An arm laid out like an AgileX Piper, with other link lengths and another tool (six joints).
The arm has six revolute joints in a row. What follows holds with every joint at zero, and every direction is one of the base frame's.
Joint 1 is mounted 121.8 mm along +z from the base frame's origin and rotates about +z.
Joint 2 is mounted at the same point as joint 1 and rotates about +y.
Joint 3 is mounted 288.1 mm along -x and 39.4 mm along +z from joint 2 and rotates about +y.
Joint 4 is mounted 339.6 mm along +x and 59.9 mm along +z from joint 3 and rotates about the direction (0.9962, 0, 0.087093).
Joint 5 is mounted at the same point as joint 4 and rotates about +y.
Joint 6 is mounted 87 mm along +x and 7.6 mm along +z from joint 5 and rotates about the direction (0.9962, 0, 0.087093).
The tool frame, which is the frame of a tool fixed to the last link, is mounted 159.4 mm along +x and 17 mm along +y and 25 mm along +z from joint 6; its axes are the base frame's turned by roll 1.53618, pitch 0.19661 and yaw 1.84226 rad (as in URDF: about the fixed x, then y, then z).
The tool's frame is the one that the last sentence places.
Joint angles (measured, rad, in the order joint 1, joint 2, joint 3, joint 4, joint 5, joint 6), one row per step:
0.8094 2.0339 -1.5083 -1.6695 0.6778 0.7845
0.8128 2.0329 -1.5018 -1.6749 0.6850 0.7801
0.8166 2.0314 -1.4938 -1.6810 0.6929 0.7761
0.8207 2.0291 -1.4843 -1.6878 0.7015 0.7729
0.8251 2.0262 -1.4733 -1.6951 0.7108 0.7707
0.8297 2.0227 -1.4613 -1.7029 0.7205 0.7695
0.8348 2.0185 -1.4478 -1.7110 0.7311 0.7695
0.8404 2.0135 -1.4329 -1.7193 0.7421 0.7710
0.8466 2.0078 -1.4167 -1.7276 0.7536 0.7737
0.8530 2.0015 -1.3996 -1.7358 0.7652 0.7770
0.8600 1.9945 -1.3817 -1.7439 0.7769 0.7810
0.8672 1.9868 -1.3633 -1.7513 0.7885 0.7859
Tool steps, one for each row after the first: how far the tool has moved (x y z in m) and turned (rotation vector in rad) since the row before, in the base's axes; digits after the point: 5 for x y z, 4 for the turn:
-0.00161 -0.00044 -0.00148 -0.0131 -0.0029 0.0004
-0.00192 -0.00057 -0.00172 -0.0140 -0.0030 0.0004
-0.00220 -0.00076 -0.00174 -0.0143 -0.0032 0.0003
-0.00247 -0.00095 -0.00192 -0.0145 -0.0032 0.0000
-0.00267 -0.00106 -0.00185 -0.0142 -0.0035 -0.0001
-0.00302 -0.00120 -0.00194 -0.0139 -0.0036 -0.0005
-0.00340 -0.00123 -0.00196 -0.0131 -0.0036 -0.0005
-0.00380 -0.00124 -0.00201 -0.0124 -0.0035 -0.0005
-0.00401 -0.00133 -0.00198 -0.0119 -0.0034 -0.0004
-0.00437 -0.00120 -0.00184 -0.0112 -0.0035 0.0000
-0.00455 -0.00124 -0.00167 -0.0098 -0.0033 -0.0001

